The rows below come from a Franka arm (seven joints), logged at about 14 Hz.
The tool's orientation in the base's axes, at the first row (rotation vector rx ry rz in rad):
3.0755 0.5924 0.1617
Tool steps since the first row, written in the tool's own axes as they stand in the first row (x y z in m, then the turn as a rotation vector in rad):
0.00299 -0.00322 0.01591 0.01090 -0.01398 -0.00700
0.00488 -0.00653 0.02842 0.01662 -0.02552 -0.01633
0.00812 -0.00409 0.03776 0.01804 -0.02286 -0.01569
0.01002 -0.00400 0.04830 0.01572 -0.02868 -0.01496
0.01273 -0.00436 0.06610 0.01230 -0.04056 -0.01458
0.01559 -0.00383 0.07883 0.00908 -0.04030 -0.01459
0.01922 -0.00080 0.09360 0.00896 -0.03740 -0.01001
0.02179 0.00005 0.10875 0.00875 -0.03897 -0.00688
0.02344 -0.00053 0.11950 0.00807 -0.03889 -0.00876
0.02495 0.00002 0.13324 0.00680 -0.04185 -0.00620
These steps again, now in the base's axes. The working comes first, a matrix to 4 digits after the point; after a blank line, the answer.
The tool's axes in the first row as the columns of a matrix, in the base's axes (used below as rounded here):
0.9233 0.3702 0.1021
0.3707 -0.9286 0.0142
0.1001 0.0248 -0.9947

0.00319 0.00432 -0.01561 0.00417 0.01692 0.00771
0.00499 0.00828 -0.02794 0.00423 0.02963 0.01727
0.00984 0.00734 -0.03685 0.00659 0.02769 0.01685
0.01270 0.00811 -0.04714 0.00237 0.03225 0.01574
0.01689 0.00971 -0.06458 -0.00515 0.04202 0.01473
0.02102 0.01046 -0.07695 -0.00803 0.04058 0.01442
0.02701 0.00920 -0.09120 -0.00659 0.03791 0.00993
0.03124 0.00958 -0.10599 -0.00705 0.03933 0.00675
0.03365 0.01088 -0.11653 -0.00784 0.03898 0.00856
0.03665 0.01112 -0.13004 -0.00985 0.04129 0.00581

